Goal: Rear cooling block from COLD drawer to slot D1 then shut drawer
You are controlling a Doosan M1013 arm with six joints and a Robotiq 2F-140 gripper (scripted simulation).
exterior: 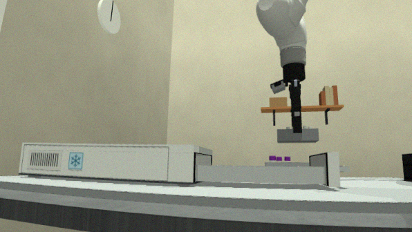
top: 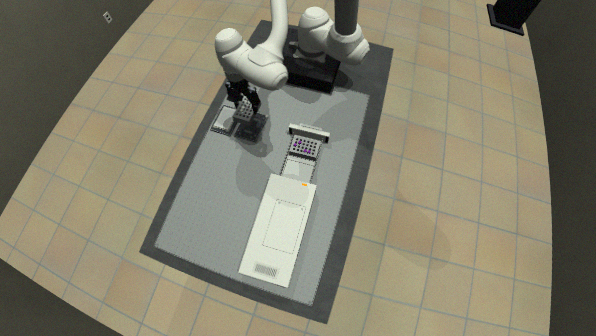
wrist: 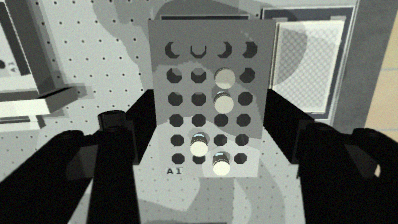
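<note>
Right now the deck slot D1 is 17 cm below my hand. Round my hand: cooler COLD 29 cm ahead, 29 cm to the left, 13 cm below; grey cooling block 3 cm below; drawer 10 cm ahead, 30 cm to the left, 13 cm below.
</note>
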